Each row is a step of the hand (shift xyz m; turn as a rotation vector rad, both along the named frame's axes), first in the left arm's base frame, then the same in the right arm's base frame.
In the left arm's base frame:
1: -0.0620 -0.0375 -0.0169 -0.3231 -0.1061 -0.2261
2: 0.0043 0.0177 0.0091 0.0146 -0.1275 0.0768
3: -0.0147 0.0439 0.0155 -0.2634 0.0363 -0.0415
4: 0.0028 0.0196 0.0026 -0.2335 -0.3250 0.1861
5: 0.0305 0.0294 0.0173 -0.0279 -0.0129 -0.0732
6: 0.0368 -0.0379 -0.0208 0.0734 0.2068 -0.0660
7: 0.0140 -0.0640 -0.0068 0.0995 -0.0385 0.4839
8: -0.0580 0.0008 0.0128 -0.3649 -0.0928 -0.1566
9: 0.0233 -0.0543 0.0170 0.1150 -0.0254 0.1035
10: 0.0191 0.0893 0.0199 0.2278 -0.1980 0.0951
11: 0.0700 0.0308 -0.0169 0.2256 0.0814 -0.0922
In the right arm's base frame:
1: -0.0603 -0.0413 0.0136 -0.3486 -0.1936 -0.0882
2: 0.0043 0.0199 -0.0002 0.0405 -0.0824 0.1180
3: -0.0155 0.0463 -0.0015 -0.2687 0.0142 0.0032
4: 0.0014 0.0188 -0.0065 -0.1634 -0.2152 0.3489
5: 0.0304 0.0341 -0.0033 -0.0398 -0.0430 -0.0535
6: 0.0356 -0.0430 -0.0103 0.0403 0.1591 -0.1599
7: 0.0183 -0.0607 0.0177 0.1916 0.1722 0.4233
8: -0.0544 0.0060 0.0231 -0.3776 -0.1521 -0.0235
9: 0.0310 -0.0418 0.0328 0.1342 0.0216 0.0781
10: 0.0142 0.0893 -0.0236 0.2589 -0.1376 0.1191
11: 0.0624 0.0209 -0.0424 0.1958 0.0350 -0.1627

